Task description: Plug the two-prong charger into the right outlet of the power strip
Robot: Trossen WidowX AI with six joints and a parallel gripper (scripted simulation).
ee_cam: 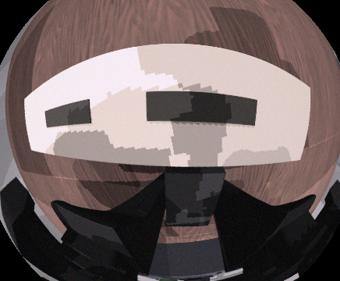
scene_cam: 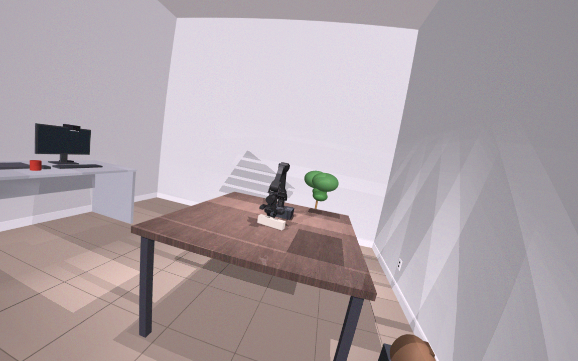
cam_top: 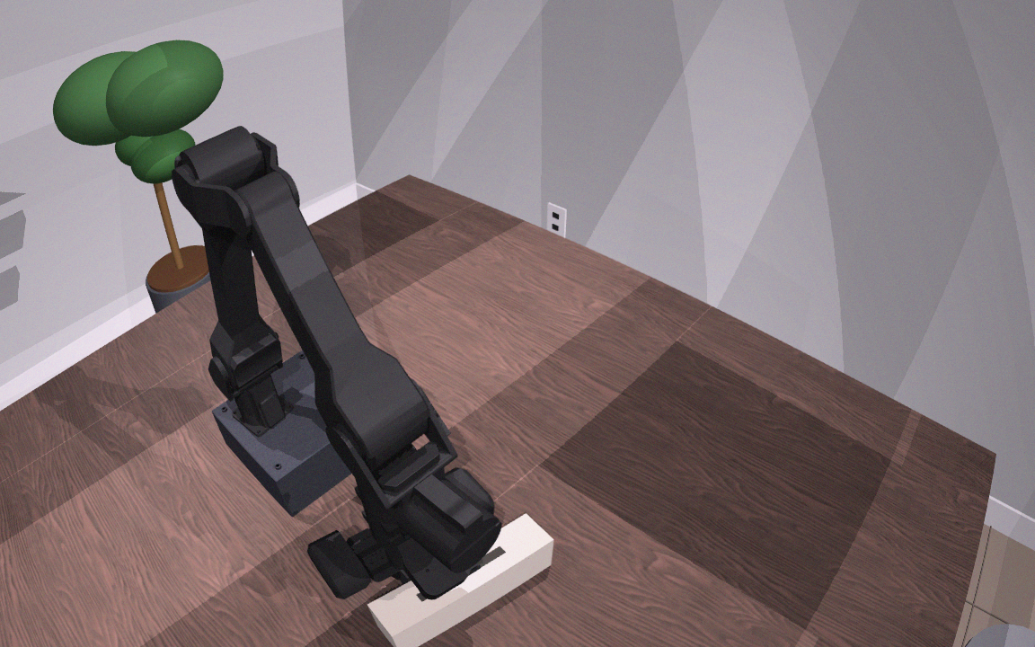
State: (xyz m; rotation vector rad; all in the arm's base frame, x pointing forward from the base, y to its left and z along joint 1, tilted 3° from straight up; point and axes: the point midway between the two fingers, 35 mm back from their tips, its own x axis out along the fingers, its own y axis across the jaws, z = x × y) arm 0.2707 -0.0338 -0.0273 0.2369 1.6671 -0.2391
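My gripper tip is now 2 cm short of the two-prong charger and 1 cm below it.
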